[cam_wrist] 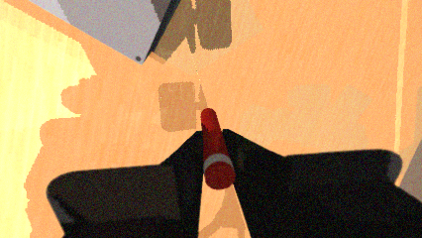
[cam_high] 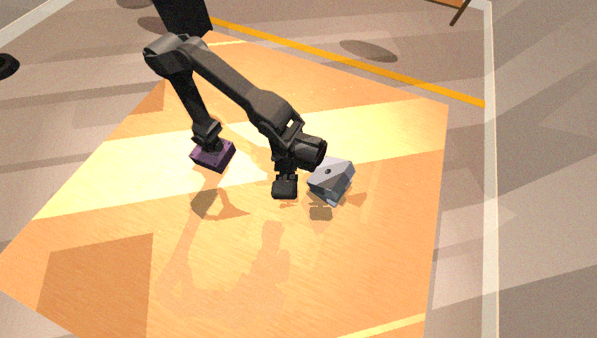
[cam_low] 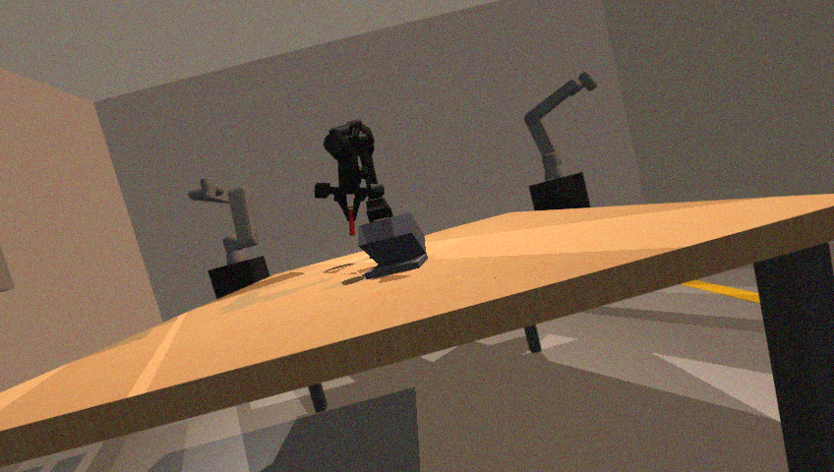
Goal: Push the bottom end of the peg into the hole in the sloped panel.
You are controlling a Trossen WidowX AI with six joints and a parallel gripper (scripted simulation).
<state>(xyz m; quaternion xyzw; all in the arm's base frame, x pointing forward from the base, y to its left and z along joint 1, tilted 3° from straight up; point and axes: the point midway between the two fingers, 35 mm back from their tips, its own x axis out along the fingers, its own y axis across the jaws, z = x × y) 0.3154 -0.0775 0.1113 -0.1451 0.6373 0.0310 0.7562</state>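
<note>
Right now the grey sloped panel is 120 mm ahead of my gripper tip, 90 mm to the left of it and 80 mm below it. Round my gripper tip: red round peg: 20 mm above.
</note>
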